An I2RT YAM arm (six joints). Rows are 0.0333 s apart.
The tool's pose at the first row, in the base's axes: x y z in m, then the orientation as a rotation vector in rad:
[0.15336, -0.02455, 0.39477, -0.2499, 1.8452, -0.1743]
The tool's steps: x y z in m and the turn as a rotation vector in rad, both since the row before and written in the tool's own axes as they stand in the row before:
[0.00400, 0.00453, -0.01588, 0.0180, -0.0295, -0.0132]
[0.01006, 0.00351, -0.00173, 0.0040, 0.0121, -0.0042]
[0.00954, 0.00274, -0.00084, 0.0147, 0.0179, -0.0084]
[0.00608, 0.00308, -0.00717, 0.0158, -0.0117, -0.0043]
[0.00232, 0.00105, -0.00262, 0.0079, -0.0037, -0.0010]
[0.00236, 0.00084, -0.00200, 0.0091, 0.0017, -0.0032]
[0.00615, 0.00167, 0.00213, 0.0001, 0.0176, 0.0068]
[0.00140, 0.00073, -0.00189, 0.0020, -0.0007, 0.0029]
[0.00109, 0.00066, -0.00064, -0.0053, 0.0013, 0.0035]
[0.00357, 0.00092, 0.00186, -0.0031, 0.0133, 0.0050]
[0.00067, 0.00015, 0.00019, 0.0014, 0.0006, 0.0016]
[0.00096, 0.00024, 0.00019, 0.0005, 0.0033, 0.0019]
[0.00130, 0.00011, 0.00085, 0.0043, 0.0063, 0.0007]
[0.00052, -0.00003, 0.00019, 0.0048, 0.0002, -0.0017]
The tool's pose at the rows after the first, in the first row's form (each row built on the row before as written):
[0.13668, -0.02135, 0.39445, -0.2509, 1.8123, -0.1953]
[0.13233, -0.02071, 0.38459, -0.2512, 1.8233, -0.2038]
[0.12892, -0.02071, 0.37523, -0.2475, 1.8381, -0.2259]
[0.12022, -0.01929, 0.37074, -0.2413, 1.8237, -0.2414]
[0.11705, -0.01885, 0.36898, -0.2370, 1.8187, -0.2487]
[0.11449, -0.01864, 0.36707, -0.2334, 1.8186, -0.2594]
[0.11493, -0.01896, 0.36037, -0.2255, 1.8365, -0.2575]
[0.11271, -0.01855, 0.35938, -0.2215, 1.8357, -0.2572]
[0.11178, -0.01819, 0.35836, -0.2218, 1.8381, -0.2501]
[0.11257, -0.01841, 0.35431, -0.2181, 1.8521, -0.2458]
[0.11256, -0.01846, 0.35360, -0.2156, 1.8526, -0.2461]
[0.11246, -0.01850, 0.35260, -0.2132, 1.8559, -0.2457]
[0.11289, -0.01880, 0.35113, -0.2090, 1.8615, -0.2501]
[0.11292, -0.01898, 0.35061, -0.2073, 1.8608, -0.2557]

